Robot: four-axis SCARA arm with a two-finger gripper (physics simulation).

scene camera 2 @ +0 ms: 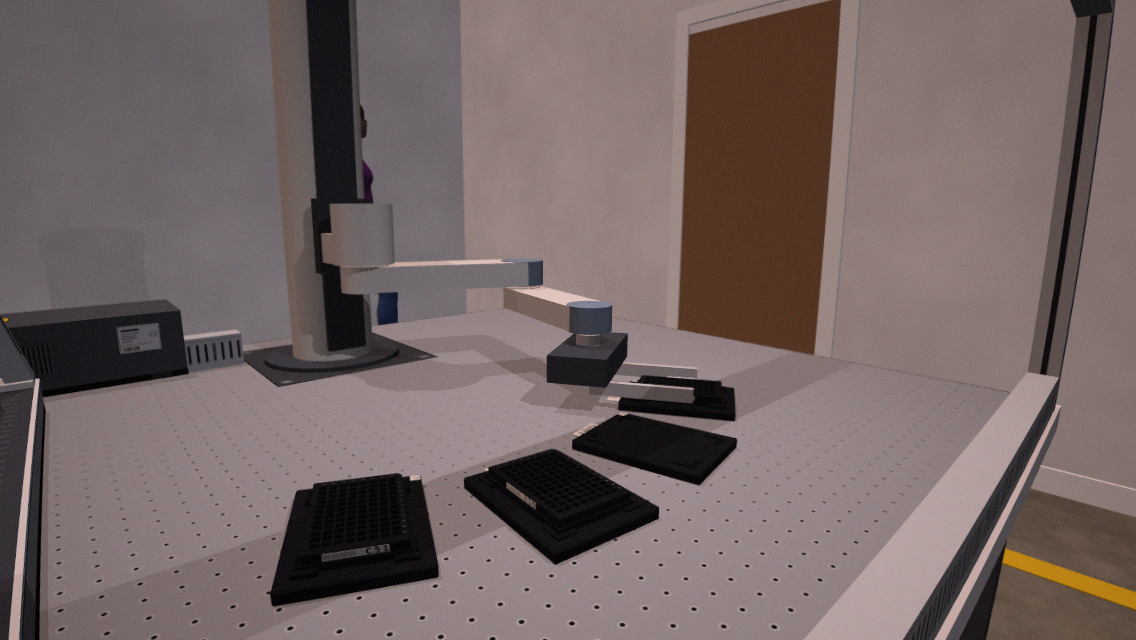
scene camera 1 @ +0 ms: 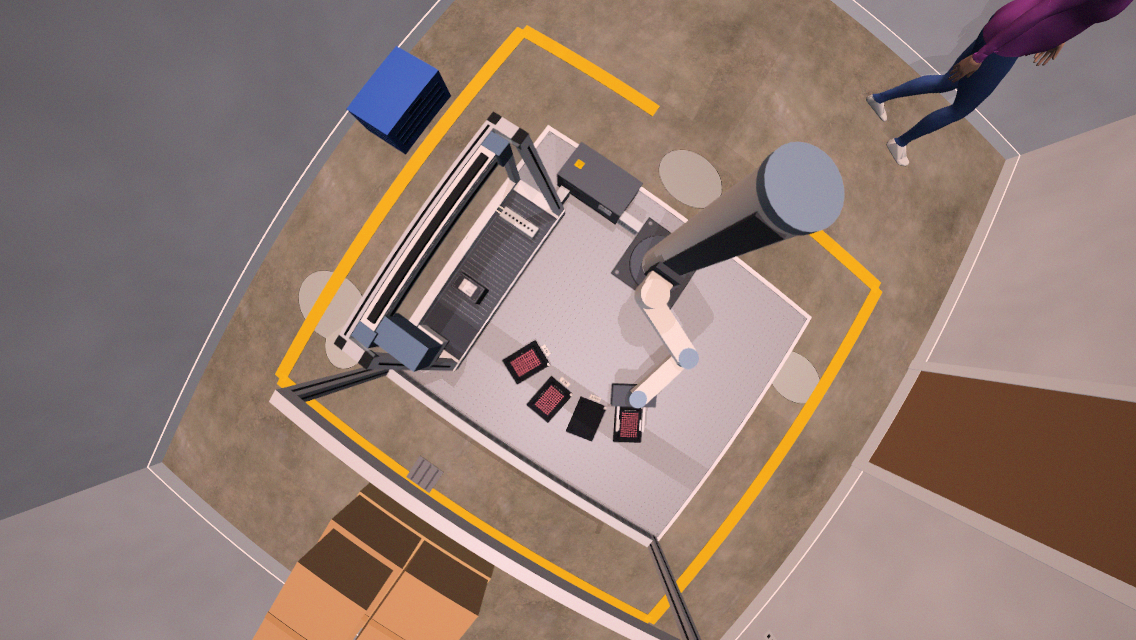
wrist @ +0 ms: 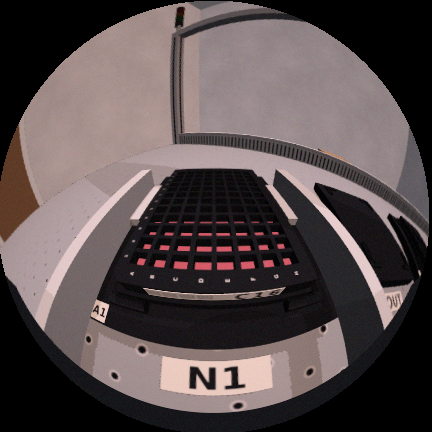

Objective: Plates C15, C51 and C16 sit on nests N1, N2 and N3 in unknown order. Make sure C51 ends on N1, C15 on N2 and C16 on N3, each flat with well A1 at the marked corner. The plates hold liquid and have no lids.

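Frame: origin at the arm's base, x back, y up, z left, level; metres.
Seen in the pictures: gripper, fingertip midpoint: (scene camera 2: 695, 384) (scene camera 1: 629, 430) (wrist: 213, 177); arm's base, origin of the base link: (scene camera 2: 334, 361).
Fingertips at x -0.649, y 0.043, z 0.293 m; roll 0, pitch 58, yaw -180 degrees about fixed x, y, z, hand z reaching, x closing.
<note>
Pixels of each thing's top centre, then the offset from my fingertips to it. "pt": a spot on its surface instead.
- Plate C16, middle of its top: (wrist: 213, 196) (scene camera 2: 679, 385) (scene camera 1: 629, 425) dx +0.020, dy -0.004, dz -0.013 m
- nest N1, middle of its top: (wrist: 214, 206) (scene camera 2: 679, 391) (scene camera 1: 628, 424) dx +0.019, dy -0.012, dz -0.013 m
- Plate C51, middle of its top: (scene camera 2: 357, 509) (scene camera 1: 525, 363) dx -0.008, dy -0.004, dz -0.520 m
- plate, middle of its top: (scene camera 2: 556, 479) (scene camera 1: 549, 400) dx -0.081, dy -0.004, dz -0.351 m
- black OUT nest, middle of its top: (scene camera 2: 655, 436) (wrist: 370, 219) (scene camera 1: 586, 419) dx -0.064, dy -0.014, dz -0.175 m
- dark box, surface spot: (scene camera 2: 95, 345) pt dx +0.684, dy +0.042, dz -0.669 m
Plate C16 (scene camera 1: 628, 430) (scene camera 2: 708, 390) (wrist: 215, 250), with pink liquid in its wells, sits flat on nest N1 (scene camera 2: 715, 412) (wrist: 215, 332). Its row A, column 1 corner is at the nest's A1 mark in the wrist view. My gripper (scene camera 1: 629, 419) (scene camera 2: 675, 383) (wrist: 213, 177) is low around it, shut on its two long sides. Plate C51 (scene camera 1: 525, 362) (scene camera 2: 360, 512) lies flat on the nest at the other end of the row. A plate (scene camera 1: 549, 399) (scene camera 2: 558, 483) with an unreadable label lies on the nest between it and the OUT nest.
The black OUT nest (scene camera 1: 585, 418) (scene camera 2: 651, 446) (wrist: 367, 235) holds no plate and stands beside N1, close to my right finger in the wrist view. A gantry machine (scene camera 1: 429, 238) stands along one side of the table. A dark box (scene camera 1: 597, 184) (scene camera 2: 95, 345) stands near the arm's column.
</note>
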